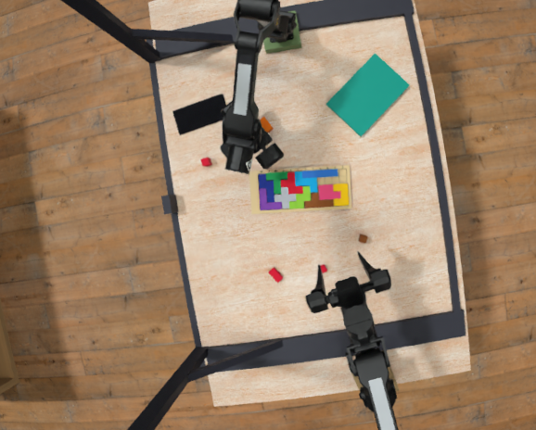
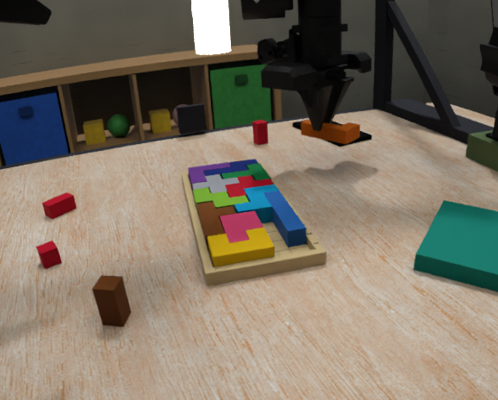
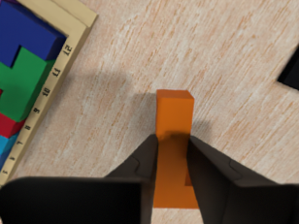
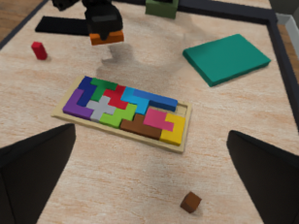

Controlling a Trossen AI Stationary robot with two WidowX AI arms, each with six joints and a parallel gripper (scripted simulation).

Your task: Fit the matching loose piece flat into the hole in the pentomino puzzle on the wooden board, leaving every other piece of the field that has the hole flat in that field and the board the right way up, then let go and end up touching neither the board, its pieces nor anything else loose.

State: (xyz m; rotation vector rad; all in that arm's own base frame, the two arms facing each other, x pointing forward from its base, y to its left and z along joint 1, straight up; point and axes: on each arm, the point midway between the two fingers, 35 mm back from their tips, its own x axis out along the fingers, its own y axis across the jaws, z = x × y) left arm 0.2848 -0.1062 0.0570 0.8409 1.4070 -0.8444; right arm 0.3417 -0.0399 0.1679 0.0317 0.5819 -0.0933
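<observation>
Now: left hand 1 cm to the right of the orange L-shaped piece and 4 cm above it. Also, from my left hand: magenta piece: 15 cm ahead, 19 cm to the right, 8 cm below; then yellow piece: 17 cm ahead, 21 cm to the right, 8 cm below; then black mat: 14 cm behind, 11 cm to the left, 9 cm below.
</observation>
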